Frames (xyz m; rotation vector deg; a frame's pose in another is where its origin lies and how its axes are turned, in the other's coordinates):
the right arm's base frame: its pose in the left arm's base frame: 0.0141 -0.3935 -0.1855 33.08 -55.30 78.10
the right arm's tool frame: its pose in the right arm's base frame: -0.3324 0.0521 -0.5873 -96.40 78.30 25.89
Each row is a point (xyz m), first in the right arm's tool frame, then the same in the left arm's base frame.
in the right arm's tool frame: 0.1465 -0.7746 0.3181
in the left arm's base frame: -0.1002 0.3673 -0.0901
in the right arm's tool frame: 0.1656 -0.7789 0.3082
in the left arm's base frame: -0.0804 0.3743 -0.0838
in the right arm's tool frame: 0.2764 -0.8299 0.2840
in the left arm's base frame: 0.0084 0.4421 -0.0292
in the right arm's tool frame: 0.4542 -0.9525 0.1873
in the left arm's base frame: 0.1840 0.5168 0.1107
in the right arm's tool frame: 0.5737 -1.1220 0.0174
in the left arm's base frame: 0.3601 0.5072 0.3126
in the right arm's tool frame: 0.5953 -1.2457 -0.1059
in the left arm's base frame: 0.4408 0.4552 0.4601
